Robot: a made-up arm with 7 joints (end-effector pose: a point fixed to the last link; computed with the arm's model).
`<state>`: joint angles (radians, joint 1 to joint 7).
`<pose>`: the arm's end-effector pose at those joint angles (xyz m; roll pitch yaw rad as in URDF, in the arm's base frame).
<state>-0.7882 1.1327 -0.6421 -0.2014 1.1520 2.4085 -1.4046</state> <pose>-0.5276 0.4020 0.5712 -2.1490 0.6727 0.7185</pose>
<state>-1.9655 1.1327 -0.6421 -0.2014 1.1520 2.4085 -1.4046</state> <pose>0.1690 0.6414 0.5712 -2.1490 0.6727 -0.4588</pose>
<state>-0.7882 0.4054 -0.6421 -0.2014 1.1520 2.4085 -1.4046</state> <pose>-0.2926 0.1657 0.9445 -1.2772 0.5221 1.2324</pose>
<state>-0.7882 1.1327 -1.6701 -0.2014 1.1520 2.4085 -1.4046</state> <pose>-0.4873 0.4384 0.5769 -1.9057 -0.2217 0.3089</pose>
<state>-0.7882 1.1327 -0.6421 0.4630 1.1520 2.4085 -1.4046</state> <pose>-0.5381 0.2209 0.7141 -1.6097 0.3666 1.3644</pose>
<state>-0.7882 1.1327 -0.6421 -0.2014 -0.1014 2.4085 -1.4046</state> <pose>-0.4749 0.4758 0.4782 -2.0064 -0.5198 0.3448</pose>
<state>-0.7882 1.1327 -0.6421 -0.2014 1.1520 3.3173 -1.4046</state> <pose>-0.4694 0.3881 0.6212 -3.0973 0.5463 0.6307</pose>
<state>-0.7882 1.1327 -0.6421 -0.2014 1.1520 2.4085 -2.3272</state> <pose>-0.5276 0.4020 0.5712 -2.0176 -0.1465 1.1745</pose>
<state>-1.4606 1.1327 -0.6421 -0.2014 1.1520 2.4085 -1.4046</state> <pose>-0.1623 0.6432 0.5712 -2.1490 0.6727 0.0461</pose>
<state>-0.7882 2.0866 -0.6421 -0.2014 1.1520 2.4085 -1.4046</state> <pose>-0.4769 0.3510 -0.0707 3.1007 0.3253 0.1798</pose>
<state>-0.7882 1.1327 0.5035 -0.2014 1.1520 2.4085 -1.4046</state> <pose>-0.5368 0.3632 0.6163 0.0165 1.3611 -2.9515</pose>
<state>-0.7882 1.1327 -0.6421 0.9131 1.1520 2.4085 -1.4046</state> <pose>-0.4888 0.0751 0.7496 -1.4131 0.0416 1.6519</pose>
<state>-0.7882 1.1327 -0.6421 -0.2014 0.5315 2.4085 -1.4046</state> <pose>-0.5163 0.4320 0.5116 -2.1345 0.0762 0.5510</pose>
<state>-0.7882 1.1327 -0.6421 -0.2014 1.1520 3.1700 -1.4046</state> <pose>-0.4769 0.3866 0.6106 -2.9502 0.5705 0.6341</pose>
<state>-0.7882 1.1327 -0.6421 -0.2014 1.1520 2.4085 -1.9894</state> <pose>-0.5276 0.4020 0.5712 -2.0185 0.1586 1.0290</pose>
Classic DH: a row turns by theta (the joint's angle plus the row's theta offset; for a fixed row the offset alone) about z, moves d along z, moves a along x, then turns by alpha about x. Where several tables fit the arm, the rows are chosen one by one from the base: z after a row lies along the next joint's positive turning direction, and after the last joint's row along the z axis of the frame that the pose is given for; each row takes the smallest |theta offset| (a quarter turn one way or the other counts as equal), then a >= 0, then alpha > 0; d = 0 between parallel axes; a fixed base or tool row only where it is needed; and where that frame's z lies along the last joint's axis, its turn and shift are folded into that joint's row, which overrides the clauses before.
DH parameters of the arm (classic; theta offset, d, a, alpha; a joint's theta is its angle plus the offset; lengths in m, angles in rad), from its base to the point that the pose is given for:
joint 1: 0 0.3199 0 1.5708
joint 2: 0 0.069 0 -1.5708
joint 3: 0 0.3501 0.0138 -1.5708
joint 4: 0 0.0496 -0.0231 1.5708
joint 5: 0 0.4102 0 1.5708
joint 6: 1.5708 0.0876 0.088 1.5708
joint 7: 0 0.012 0 0

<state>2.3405 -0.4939 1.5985 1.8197 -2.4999 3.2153 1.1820</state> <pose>-0.2251 -0.1563 0.6819 2.8348 -1.1534 -0.1538</pose>
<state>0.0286 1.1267 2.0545 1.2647 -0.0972 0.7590 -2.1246</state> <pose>-0.6059 0.3261 0.4045 -2.5521 0.8989 -1.1767</pose>
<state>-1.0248 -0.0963 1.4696 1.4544 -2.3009 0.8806 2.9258</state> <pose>0.3318 0.2713 0.7810 -0.9927 -0.5814 -2.0954</pose>
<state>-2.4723 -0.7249 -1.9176 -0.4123 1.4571 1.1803 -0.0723</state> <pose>-0.3798 -0.3697 0.9067 1.0775 -0.7797 -0.3448</pose>
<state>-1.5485 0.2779 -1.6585 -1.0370 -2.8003 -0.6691 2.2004</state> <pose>0.3694 -0.0004 0.8351 3.0241 -0.0661 -2.0859</pose>
